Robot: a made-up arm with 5 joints.
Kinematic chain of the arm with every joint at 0, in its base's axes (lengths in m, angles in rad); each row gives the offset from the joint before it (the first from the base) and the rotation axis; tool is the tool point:
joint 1: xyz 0 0 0.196 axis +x
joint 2: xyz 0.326 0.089 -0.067 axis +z
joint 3: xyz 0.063 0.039 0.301 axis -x
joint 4: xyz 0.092 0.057 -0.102 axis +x
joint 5: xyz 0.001 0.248 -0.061 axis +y
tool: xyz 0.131 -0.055 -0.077
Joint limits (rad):
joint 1: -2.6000..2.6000
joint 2: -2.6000..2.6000
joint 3: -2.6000..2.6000
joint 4: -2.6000..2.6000
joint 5: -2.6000..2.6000
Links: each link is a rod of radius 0.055 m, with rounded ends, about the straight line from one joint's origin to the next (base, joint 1, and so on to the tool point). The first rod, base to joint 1, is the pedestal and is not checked.
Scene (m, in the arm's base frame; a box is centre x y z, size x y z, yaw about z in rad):
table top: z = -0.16
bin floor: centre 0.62 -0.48 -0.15 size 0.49 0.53 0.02 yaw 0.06
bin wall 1: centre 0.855 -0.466 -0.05 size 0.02 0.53 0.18 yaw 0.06
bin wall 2: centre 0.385 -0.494 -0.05 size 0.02 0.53 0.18 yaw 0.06
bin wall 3: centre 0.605 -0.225 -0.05 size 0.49 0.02 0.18 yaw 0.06
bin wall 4: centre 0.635 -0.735 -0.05 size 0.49 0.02 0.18 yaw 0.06
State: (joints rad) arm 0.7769 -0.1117 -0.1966 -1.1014 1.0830
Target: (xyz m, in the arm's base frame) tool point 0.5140 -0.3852 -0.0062
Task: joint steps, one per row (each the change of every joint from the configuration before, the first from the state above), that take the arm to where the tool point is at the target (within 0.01 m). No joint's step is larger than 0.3 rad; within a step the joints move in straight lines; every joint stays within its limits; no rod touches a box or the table.
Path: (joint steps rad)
1: 0.0528 -0.1934 -0.2602 0.0111 -0.0766
2: 0.0528 -0.1934 -0.2602 0.0111 -0.0767
3: 0.0529 -0.1934 -0.2603 0.0111 -0.0766
4: 0.0528 -0.1934 -0.2602 0.0112 -0.0766
5: 0.0528 -0.1934 -0.2602 0.0111 -0.0767
6: 0.0076 -0.2788 0.0858 0.1535 -0.0959
7: 0.0077 -0.2787 0.0859 0.1536 -0.0959
8: 0.0076 -0.2788 0.0858 0.1536 -0.0960
9: 0.0076 -0.2787 0.0859 0.1536 -0.0959

